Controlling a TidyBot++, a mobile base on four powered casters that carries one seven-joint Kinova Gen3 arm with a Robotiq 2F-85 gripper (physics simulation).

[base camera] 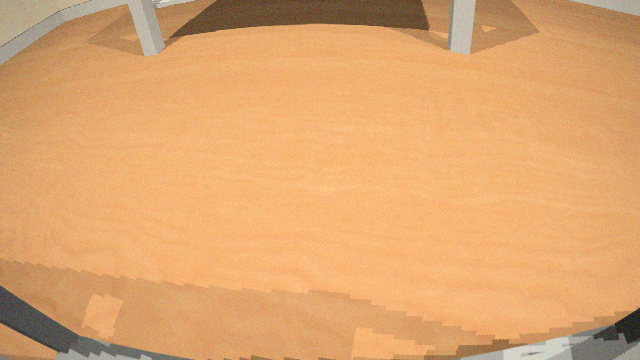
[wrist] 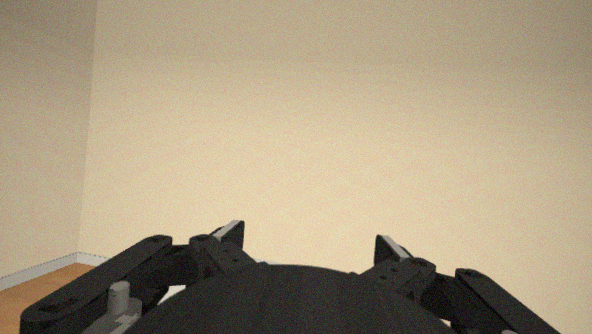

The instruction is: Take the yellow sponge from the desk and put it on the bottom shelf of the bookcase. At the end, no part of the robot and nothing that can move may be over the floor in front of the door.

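Places are measured from the arm's base along level axes (x ahead, y left, z up), in centimetres.
Where they show: gripper, fingertip midpoint: (wrist: 307,242).
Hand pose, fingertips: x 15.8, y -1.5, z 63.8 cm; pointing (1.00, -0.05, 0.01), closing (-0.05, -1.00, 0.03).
Observation:
After its pixels a point has its place.
Two light grey legs of the desk (base camera: 146,27) {y 52.8, x 96.4, z -30.1 cm} stand on the floor at the top of the base camera view, wide apart. The desk's top does not show there. In the wrist view, small white patches show behind the gripper's linkage, too little to tell what they are. My gripper (wrist: 307,242) {y -1.4, x 15.8, z 63.8 cm} is open, with a wide gap between its fingertips and the plain wall behind them. The yellow sponge, the bookcase and the door do not show in either view.
A dark brown patch (base camera: 310,12) {y 7.2, x 112.1, z -39.6 cm} lies on the floor between the legs. A beige wall (wrist: 325,125) {y -15.0, x 173.1, z 95.5 cm} fills most of the wrist view, with a room corner at the left. A pale baseboard (base camera: 37,30) {y 186.1, x 179.4, z -34.6 cm} (wrist: 45,265) {y 185.9, x 181.2, z -32.7 cm} runs along the left. Shadows lie on the near floor.

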